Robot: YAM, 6 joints.
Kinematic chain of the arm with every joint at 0, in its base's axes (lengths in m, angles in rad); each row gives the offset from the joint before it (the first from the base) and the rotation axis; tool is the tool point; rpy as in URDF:
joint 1: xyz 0 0 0.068 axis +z
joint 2: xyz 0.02 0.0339 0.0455 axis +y
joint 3: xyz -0.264 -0.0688 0 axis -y
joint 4: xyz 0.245 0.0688 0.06 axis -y
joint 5: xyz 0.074 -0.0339 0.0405 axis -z
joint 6: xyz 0.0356 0 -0.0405 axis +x
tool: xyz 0 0 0 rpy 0 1.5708 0
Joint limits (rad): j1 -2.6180..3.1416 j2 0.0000..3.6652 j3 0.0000..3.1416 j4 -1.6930..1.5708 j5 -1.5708..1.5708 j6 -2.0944..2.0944
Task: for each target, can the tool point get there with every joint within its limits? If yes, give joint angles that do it. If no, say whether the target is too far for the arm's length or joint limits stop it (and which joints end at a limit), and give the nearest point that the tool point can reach.
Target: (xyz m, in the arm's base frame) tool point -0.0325 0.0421 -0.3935
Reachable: no: joint limits stop it (at a limit: joint 2) | nearest point -0.0497 0.0644 -0.3394 | short by 0.061 m
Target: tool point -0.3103 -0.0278 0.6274
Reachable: yes | joints -0.0011 0.9263 2.7759 0.2285 0.9095 0.1879
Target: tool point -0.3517 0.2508 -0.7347
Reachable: no: too far | nearest point -0.2755 0.1965 -0.3690 | short by 0.377 m
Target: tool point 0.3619 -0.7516 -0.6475
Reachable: no: too far | nearest point 0.2148 -0.4462 -0.2833 | short by 0.498 m
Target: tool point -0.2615 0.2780 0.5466
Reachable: yes | joints 2.3434 1.9747 2.0706 1.2926 0.1921 1.2231
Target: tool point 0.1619 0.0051 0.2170
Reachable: yes | joints -0.0292 1.0327 0.7210 -1.0219 -0.2784 0.6250
